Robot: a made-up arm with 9 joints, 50 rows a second.
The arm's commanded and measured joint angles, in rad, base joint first. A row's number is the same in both.
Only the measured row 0 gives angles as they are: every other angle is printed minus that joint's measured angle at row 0.
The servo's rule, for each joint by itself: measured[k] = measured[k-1] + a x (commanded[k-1-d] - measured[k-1]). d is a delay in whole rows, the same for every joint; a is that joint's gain. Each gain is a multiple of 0.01, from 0.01 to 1. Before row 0 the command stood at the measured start. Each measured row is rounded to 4 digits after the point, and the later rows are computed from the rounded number. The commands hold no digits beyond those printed.
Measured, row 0:
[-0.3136 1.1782 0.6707 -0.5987 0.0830 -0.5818 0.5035 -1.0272 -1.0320]
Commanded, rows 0 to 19:
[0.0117 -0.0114 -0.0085 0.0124 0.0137 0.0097 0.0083 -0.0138 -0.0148]
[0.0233 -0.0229 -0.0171 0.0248 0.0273 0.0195 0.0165 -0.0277 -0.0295]
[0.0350 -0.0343 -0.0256 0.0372 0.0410 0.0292 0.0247 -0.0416 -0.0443]
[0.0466 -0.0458 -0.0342 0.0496 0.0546 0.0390 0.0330 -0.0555 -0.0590]
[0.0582 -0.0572 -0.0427 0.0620 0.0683 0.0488 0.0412 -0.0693 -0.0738]
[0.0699 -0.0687 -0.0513 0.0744 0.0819 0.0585 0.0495 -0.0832 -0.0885]
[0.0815 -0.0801 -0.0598 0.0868 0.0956 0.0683 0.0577 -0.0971 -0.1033]
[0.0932 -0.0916 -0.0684 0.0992 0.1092 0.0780 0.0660 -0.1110 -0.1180]
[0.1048 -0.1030 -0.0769 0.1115 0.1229 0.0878 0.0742 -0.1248 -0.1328]
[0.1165 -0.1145 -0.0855 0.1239 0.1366 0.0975 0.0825 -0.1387 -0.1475]
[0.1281 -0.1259 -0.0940 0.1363 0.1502 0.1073 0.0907 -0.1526 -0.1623]
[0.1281 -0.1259 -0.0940 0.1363 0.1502 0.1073 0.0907 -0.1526 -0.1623]
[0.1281 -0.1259 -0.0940 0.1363 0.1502 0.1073 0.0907 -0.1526 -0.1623]
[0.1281 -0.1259 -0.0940 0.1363 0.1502 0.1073 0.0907 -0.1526 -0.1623]
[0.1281 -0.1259 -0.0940 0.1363 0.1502 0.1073 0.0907 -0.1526 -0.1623]
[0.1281 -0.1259 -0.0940 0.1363 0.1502 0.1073 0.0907 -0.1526 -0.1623]
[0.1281 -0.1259 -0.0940 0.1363 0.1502 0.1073 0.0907 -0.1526 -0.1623]
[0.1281 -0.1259 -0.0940 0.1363 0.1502 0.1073 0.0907 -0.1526 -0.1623]
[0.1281 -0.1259 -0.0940 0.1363 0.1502 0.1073 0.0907 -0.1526 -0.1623]
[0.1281 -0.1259 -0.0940 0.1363 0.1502 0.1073 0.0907 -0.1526 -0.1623]
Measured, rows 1 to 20:
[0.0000 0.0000 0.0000 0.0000 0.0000 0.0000 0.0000 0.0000 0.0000]
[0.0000 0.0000 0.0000 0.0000 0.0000 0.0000 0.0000 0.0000 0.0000]
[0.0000 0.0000 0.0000 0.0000 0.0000 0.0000 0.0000 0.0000 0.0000]
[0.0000 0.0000 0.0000 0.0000 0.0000 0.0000 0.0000 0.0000 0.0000]
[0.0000 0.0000 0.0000 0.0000 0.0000 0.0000 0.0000 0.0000 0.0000]
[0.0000 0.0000 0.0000 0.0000 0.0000 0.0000 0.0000 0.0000 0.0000]
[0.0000 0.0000 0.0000 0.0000 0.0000 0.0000 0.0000 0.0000 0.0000]
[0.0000 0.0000 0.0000 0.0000 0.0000 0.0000 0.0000 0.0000 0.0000]
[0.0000 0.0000 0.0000 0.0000 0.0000 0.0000 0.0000 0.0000 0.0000]
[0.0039 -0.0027 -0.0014 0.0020 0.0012 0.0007 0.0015 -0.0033 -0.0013]
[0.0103 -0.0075 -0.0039 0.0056 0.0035 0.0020 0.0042 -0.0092 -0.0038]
[0.0185 -0.0139 -0.0074 0.0107 0.0069 0.0039 0.0079 -0.0170 -0.0074]
[0.0278 -0.0216 -0.0117 0.0169 0.0112 0.0064 0.0124 -0.0262 -0.0120]
[0.0378 -0.0301 -0.0167 0.0241 0.0163 0.0094 0.0176 -0.0365 -0.0176]
[0.0484 -0.0394 -0.0222 0.0321 0.0222 0.0128 0.0233 -0.0477 -0.0240]
[0.0593 -0.0492 -0.0282 0.0409 0.0288 0.0167 0.0295 -0.0596 -0.0311]
[0.0705 -0.0594 -0.0346 0.0502 0.0360 0.0210 0.0361 -0.0719 -0.0389]
[0.0818 -0.0699 -0.0414 0.0600 0.0438 0.0257 0.0430 -0.0846 -0.0474]
[0.0933 -0.0806 -0.0485 0.0702 0.0522 0.0307 0.0501 -0.0976 -0.0564]
[0.1048 -0.0915 -0.0558 0.0808 0.0610 0.0361 0.0574 -0.1108 -0.0659]
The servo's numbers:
d 9
a 0.33 0.24 0.16 0.16 0.09 0.07 0.18 0.24 0.09

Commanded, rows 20 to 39:
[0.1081 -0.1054 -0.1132 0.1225 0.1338 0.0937 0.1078 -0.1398 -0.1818]
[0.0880 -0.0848 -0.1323 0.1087 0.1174 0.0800 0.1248 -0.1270 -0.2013]
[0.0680 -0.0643 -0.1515 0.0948 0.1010 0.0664 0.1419 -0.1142 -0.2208]
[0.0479 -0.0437 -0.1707 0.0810 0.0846 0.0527 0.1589 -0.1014 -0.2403]
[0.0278 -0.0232 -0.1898 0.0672 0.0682 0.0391 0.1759 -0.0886 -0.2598]
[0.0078 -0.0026 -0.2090 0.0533 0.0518 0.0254 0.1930 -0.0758 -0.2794]
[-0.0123 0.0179 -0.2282 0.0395 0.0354 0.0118 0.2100 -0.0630 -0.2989]
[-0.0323 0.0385 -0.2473 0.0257 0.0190 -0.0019 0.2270 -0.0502 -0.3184]
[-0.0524 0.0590 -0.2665 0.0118 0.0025 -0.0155 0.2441 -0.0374 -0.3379]
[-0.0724 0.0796 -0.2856 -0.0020 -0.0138 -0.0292 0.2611 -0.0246 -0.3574]
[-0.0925 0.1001 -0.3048 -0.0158 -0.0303 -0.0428 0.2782 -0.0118 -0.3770]
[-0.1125 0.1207 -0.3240 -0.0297 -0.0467 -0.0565 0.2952 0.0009 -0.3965]
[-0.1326 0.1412 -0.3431 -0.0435 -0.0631 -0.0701 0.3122 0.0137 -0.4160]
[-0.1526 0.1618 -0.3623 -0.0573 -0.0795 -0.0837 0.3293 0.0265 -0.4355]
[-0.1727 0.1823 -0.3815 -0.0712 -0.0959 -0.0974 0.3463 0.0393 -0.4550]
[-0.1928 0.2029 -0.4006 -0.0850 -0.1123 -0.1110 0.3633 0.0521 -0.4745]
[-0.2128 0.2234 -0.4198 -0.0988 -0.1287 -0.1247 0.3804 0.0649 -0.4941]
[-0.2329 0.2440 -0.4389 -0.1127 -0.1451 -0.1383 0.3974 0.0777 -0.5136]
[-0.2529 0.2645 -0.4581 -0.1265 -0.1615 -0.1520 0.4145 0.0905 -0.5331]
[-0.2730 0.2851 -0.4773 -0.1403 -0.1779 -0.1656 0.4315 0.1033 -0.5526]
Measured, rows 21 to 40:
[0.1125 -0.0998 -0.0619 0.0897 0.0690 0.0411 0.0634 -0.1208 -0.0746]
[0.1176 -0.1061 -0.0670 0.0972 0.0763 0.0457 0.0683 -0.1284 -0.0825]
[0.1211 -0.1109 -0.0713 0.1035 0.0830 0.0500 0.0723 -0.1342 -0.0897]
[0.1234 -0.1145 -0.0749 0.1087 0.0890 0.0540 0.0756 -0.1386 -0.0962]
[0.1250 -0.1172 -0.0780 0.1131 0.0945 0.0577 0.0783 -0.1420 -0.1021]
[0.1260 -0.1193 -0.0806 0.1168 0.0995 0.0612 0.0805 -0.1445 -0.1075]
[0.1267 -0.1209 -0.0827 0.1199 0.1041 0.0644 0.0823 -0.1464 -0.1124]
[0.1272 -0.1221 -0.0845 0.1225 0.1082 0.0674 0.0838 -0.1479 -0.1169]
[0.1275 -0.1230 -0.0860 0.1247 0.1120 0.0702 0.0850 -0.1490 -0.1210]
[0.1211 -0.1188 -0.0904 0.1243 0.1140 0.0718 0.0891 -0.1468 -0.1265]
[0.1102 -0.1106 -0.0971 0.1218 0.1143 0.0724 0.0955 -0.1420 -0.1332]
[0.0963 -0.0995 -0.1058 0.1175 0.1131 0.0720 0.1039 -0.1353 -0.1411]
[0.0803 -0.0861 -0.1162 0.1117 0.1105 0.0706 0.1138 -0.1272 -0.1500]
[0.0630 -0.0710 -0.1280 0.1046 0.1067 0.0684 0.1250 -0.1179 -0.1599]
[0.0448 -0.0546 -0.1410 0.0964 0.1018 0.0654 0.1372 -0.1078 -0.1707]
[0.0260 -0.0372 -0.1550 0.0873 0.0958 0.0616 0.1503 -0.0970 -0.1822]
[0.0068 -0.0190 -0.1698 0.0774 0.0889 0.0572 0.1641 -0.0858 -0.1945]
[-0.0127 -0.0003 -0.1853 0.0669 0.0811 0.0521 0.1785 -0.0742 -0.2074]
[-0.0324 0.0189 -0.2013 0.0559 0.0726 0.0464 0.1934 -0.0623 -0.2209]
[-0.0522 0.0384 -0.2179 0.0444 0.0633 0.0402 0.2087 -0.0502 -0.2349]

